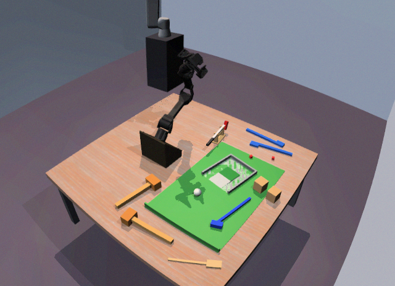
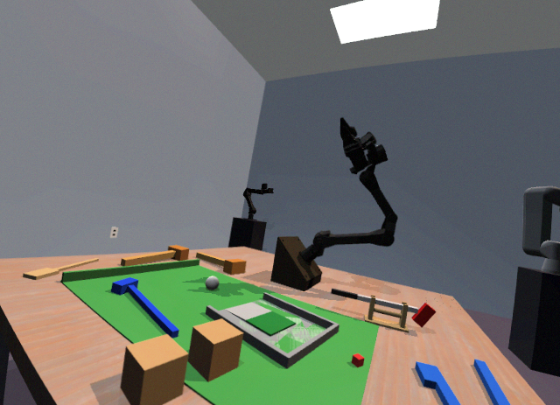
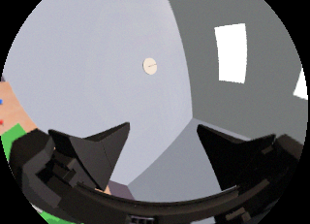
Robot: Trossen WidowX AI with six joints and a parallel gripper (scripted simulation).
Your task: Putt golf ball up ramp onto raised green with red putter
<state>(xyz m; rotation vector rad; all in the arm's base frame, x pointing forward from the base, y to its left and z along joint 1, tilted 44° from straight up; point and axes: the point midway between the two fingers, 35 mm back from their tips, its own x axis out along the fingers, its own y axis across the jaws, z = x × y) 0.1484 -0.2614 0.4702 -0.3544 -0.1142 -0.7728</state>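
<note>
Right now the red putter is 580 mm below my gripper tip, 200 mm to the left of it and 20 mm ahead of it. The rest, counted from my gripper tip: white golf ball: 610 mm below, 290 mm to the right, 200 mm ahead; green mat: 640 mm below, 280 mm ahead, 180 mm to the right; wooden stand: 610 mm below, 220 mm to the left, 30 mm ahead.
</note>
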